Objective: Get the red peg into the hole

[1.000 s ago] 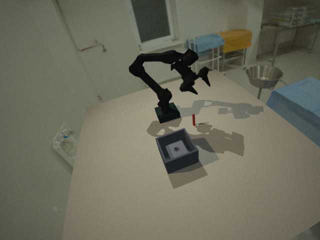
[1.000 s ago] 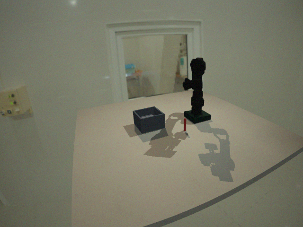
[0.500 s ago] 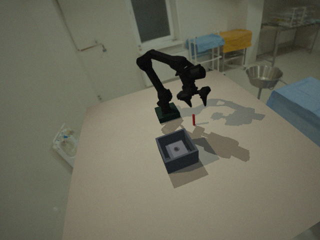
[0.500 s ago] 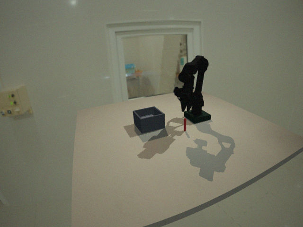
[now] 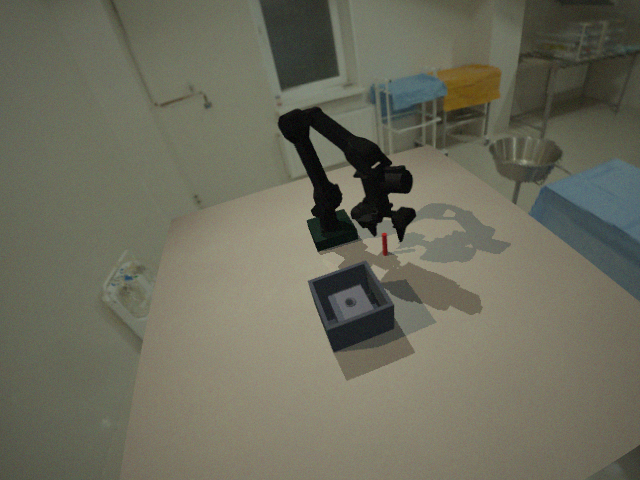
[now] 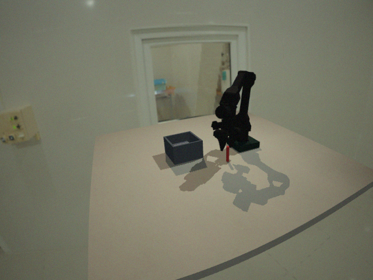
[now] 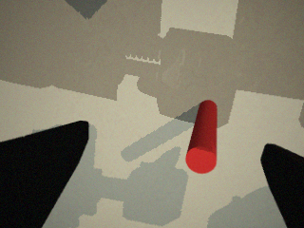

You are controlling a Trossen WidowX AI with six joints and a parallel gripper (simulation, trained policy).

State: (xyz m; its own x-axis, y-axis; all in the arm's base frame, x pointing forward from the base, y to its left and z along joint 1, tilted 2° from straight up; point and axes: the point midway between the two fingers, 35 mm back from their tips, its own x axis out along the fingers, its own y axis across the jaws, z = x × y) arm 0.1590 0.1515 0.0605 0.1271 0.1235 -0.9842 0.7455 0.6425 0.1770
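Now: the red peg 10 mm behind my gripper tip, 10 mm to the right of it and 30 mm below it. Also, from my gripper tip: dark blue box 190 mm ahead, 150 mm to the right, 40 mm below.
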